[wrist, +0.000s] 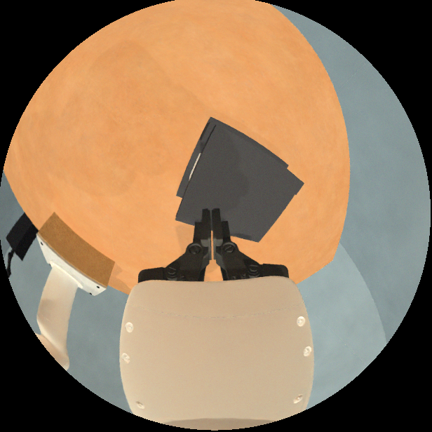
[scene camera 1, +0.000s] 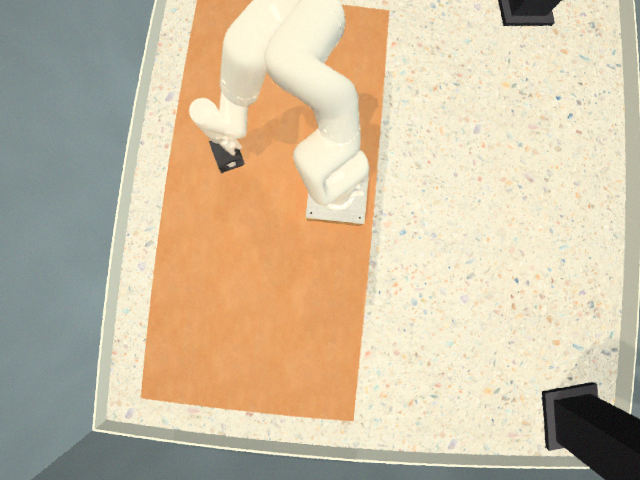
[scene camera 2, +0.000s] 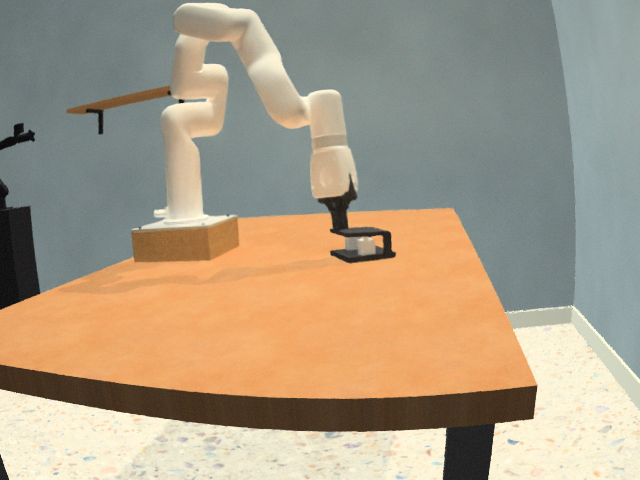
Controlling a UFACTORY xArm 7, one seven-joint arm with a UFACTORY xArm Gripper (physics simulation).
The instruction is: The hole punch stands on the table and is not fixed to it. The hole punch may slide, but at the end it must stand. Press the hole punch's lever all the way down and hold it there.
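Frame: origin at the arm's base, x back, y left, z down, level; metres.
Where they show: gripper, fingertip midpoint: (scene camera 2: 340, 229); arm's base, link origin: (scene camera 2: 186, 221).
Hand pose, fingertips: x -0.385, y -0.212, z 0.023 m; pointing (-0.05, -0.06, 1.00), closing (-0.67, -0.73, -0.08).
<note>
Each offset is from my fingertips to the top centre of the thing. "*": to the spot under its first point. Level surfaces: height alone.
The hole punch @[dx -0.042, dy -0.010, dz +0.000 m] (scene camera 1: 223, 159) stands upright on the table, its base @[* dx -0.058, dy -0.067, dz +0.054 m] (scene camera 2: 372, 257) flat. Its black lever @[dx -0.038, dy -0.011, dz +0.000 m] (scene camera 2: 361, 231) (wrist: 245, 185) is a wide plate, about level above the base, joined to it by an upright at the right in scene camera 2. A gap with white blocks (scene camera 2: 366, 245) shows between lever and base. My gripper (scene camera 2: 339, 228) (wrist: 211, 219) is shut and empty, pointing down. Its fingertips are at the lever's free end, over the plate near its edge, and appear to touch it. The exact contact is hidden. In scene camera 1 the arm hides the fingers.
The arm's base block (scene camera 1: 336, 214) (scene camera 2: 170, 245) (wrist: 80, 247) stands on the orange table @[dz +0.060 m] (scene camera 1: 248, 310) (scene camera 2: 258, 330) (wrist: 125, 100). The table's edge lies beyond the hole punch. A wall shelf (scene camera 2: 124, 100) and a black stand (scene camera 2: 18, 248) are in the background.
</note>
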